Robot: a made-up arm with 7 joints.
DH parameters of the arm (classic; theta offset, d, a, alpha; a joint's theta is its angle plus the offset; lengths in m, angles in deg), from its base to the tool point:
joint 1: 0 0.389 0 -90
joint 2: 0 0 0 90
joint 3: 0 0.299 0.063 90
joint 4: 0 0 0.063 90
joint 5: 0 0.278 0 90
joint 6: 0 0 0.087 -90
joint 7: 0 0.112 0 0
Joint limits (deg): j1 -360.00..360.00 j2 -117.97..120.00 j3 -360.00..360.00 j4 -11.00..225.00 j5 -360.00..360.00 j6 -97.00..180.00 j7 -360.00..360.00
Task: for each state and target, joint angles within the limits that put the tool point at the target. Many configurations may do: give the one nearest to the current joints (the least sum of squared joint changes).
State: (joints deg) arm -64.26 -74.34 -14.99 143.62 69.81 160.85 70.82
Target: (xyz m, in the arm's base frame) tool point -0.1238 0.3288 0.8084
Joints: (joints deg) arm -59.87 -63.39 -19.41 142.97 71.32 145.96 70.82
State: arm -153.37 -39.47 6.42 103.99 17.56 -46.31 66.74
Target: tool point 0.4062 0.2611 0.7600
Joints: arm -151.32 -71.96 3.36 114.58 19.70 -67.85 66.74
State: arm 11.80 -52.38 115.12 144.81 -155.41 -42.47 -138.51
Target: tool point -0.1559 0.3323 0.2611
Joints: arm -17.01 -75.15 117.59 85.58 -163.81 -54.93 -138.51
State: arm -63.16 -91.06 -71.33 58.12 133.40 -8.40 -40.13
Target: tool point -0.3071 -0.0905 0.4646
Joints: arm -67.29 -91.21 -63.69 46.86 138.33 -12.56 -40.13
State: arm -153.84 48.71 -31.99 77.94 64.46 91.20 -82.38
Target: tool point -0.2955 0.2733 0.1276
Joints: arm -182.26 69.53 -48.01 71.56 62.37 81.43 -82.38
